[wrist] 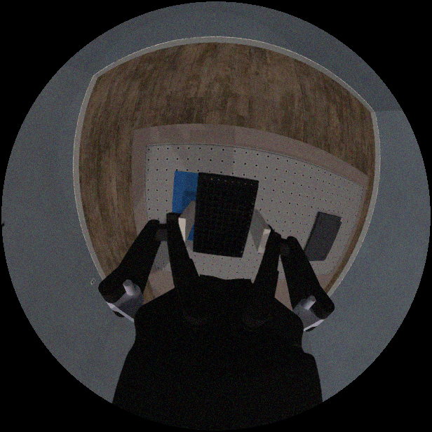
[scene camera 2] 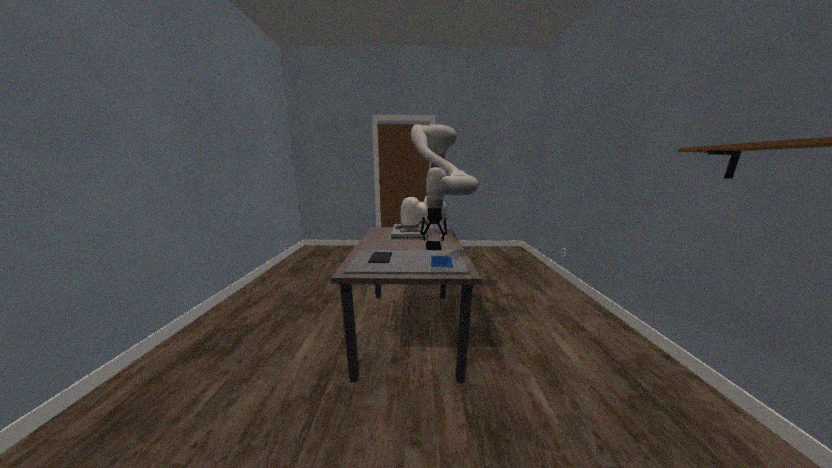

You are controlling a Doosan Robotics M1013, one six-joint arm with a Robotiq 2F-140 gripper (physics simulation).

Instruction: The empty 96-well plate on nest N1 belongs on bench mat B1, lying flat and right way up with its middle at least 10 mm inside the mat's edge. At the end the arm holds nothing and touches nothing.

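Frame: origin at the arm's base, x ahead, y left, z up, level; millimetres.
Seen in the pictures: gripper, fingertip midpoint: (scene camera 2: pixel 433 246); arm's base, link origin: (scene camera 2: pixel 410 228).
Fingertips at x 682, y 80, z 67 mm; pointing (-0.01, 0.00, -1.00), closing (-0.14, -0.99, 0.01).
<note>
Offsets run from my fingertips to a thing's top centre. Level surfaces: height alone.
The black 96-well plate @[dx -7, dy +1, dz +11 mm] (scene camera 2: pixel 433 245) (wrist: pixel 226 216) is between the fingertips of my gripper (scene camera 2: pixel 434 237) (wrist: pixel 223 213), which is shut on it by two opposite sides. The plate is held up above the pegboard, roughly level, with its wells facing the wrist camera. The blue bench mat B1 @[dz -108 mm] (scene camera 2: pixel 441 261) (wrist: pixel 185 181) lies lower down; in the wrist view the plate hides its right part, and a shadow falls on it. The dark grey nest N1 @[dx -122, dy -315, dz -96 mm] (scene camera 2: pixel 380 257) (wrist: pixel 323 237) stands on the other side of the board and holds no plate.
The light perforated board @[dz -111 mm] (scene camera 2: pixel 407 267) (wrist: pixel 285 185) lies on the table (scene camera 2: pixel 406 279) (wrist: pixel 220 134) under the mat and the nest. The robot's base stands at the table's far end in the scene view. A wooden wall shelf (scene camera 2: pixel 756 144) is far off at the right.
</note>
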